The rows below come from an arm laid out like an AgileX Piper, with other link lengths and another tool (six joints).
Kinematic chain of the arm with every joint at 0, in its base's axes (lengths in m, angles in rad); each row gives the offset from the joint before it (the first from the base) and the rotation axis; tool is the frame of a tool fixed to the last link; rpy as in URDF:
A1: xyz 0 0 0.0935 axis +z
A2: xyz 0 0 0 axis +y
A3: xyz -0.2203 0 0.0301 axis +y
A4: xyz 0.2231 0 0.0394 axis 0.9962 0 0.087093
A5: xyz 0 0 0 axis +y
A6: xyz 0.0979 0 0.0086 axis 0.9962 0 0.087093
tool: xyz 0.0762 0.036 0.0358 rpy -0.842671 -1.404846 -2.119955
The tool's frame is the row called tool.
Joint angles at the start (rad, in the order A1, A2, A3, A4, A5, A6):
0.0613, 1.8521, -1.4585, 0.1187, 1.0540, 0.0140
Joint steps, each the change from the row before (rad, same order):
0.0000, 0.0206, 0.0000, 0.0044, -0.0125, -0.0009
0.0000, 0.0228, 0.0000, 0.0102, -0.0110, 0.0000
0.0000, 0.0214, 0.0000, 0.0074, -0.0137, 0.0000
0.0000, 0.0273, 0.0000, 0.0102, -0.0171, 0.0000
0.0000, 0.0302, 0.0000, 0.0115, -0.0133, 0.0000
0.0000, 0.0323, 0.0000, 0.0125, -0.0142, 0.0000
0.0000, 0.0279, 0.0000, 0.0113, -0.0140, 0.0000
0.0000, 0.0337, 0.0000, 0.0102, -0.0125, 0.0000
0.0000, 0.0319, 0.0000, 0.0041, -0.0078, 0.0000
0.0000, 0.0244, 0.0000, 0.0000, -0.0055, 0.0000
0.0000, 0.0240, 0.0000, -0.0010, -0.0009, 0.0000
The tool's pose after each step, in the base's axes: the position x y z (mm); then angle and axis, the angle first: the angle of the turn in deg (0 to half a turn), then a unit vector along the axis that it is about. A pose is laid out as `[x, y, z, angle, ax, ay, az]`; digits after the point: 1 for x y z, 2 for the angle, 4 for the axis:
[376.7, 75.5, 78.5, 162.55, -0.9928, 0.0641, -0.1012]
[378.2, 76.8, 71.0, 162.14, -0.9931, 0.0679, -0.0952]
[380.1, 77.7, 64.1, 161.87, -0.9933, 0.0710, -0.0913]
[382.2, 78.8, 55.1, 161.50, -0.9934, 0.0753, -0.0861]
[383.3, 80.1, 44.7, 161.12, -0.9937, 0.0804, -0.0776]
[384.2, 81.4, 33.6, 160.72, -0.9939, 0.0861, -0.0685]
[385.0, 82.5, 24.0, 160.36, -0.9939, 0.0913, -0.0615]
[384.9, 83.3, 12.0, 160.14, -0.9940, 0.0969, -0.0510]
[383.5, 83.5, 0.2, 160.21, -0.9941, 0.1008, -0.0391]
[382.1, 83.3, -9.0, 160.42, -0.9943, 0.1028, -0.0299]
[379.7, 83.0, -18.3, 160.69, -0.9944, 0.1045, -0.0185]

